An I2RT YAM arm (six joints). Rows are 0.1 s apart.
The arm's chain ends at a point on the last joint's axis. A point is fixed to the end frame.
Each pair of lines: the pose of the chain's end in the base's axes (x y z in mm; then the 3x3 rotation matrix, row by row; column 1 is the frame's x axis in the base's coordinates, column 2 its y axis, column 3 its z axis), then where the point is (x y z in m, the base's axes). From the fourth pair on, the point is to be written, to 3 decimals.
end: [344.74, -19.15, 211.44], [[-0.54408, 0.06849, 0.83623], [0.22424, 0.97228, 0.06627], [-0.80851, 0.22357, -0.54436]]
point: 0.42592 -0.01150 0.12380
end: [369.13, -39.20, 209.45], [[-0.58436, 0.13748, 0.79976], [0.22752, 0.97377, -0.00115], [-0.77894, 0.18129, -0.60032]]
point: 0.44448 -0.03930 0.11643
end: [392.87, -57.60, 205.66], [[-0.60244, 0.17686, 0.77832], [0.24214, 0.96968, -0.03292], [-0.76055, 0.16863, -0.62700]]
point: 0.46496 -0.06095 0.11015
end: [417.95, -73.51, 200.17], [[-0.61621, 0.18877, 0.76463], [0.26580, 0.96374, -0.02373], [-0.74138, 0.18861, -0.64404]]
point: 0.488 -0.075 0.103
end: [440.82, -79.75, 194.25], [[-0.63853, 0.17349, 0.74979], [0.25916, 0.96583, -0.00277], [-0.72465, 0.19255, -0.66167]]
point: 0.509 -0.079 0.096
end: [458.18, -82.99, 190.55], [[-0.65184, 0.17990, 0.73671], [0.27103, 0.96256, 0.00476], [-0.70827, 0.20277, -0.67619]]
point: 0.524 -0.081 0.091
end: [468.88, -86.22, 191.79], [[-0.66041, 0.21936, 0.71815], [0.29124, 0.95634, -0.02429], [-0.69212, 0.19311, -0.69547]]
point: 0.532 -0.087 0.090
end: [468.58, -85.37, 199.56], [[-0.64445, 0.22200, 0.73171], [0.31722, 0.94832, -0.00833], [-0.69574, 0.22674, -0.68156]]
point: 0.534 -0.084 0.099
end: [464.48, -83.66, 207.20], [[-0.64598, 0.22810, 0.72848], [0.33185, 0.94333, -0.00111], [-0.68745, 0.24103, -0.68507]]
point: 0.529 -0.081 0.107
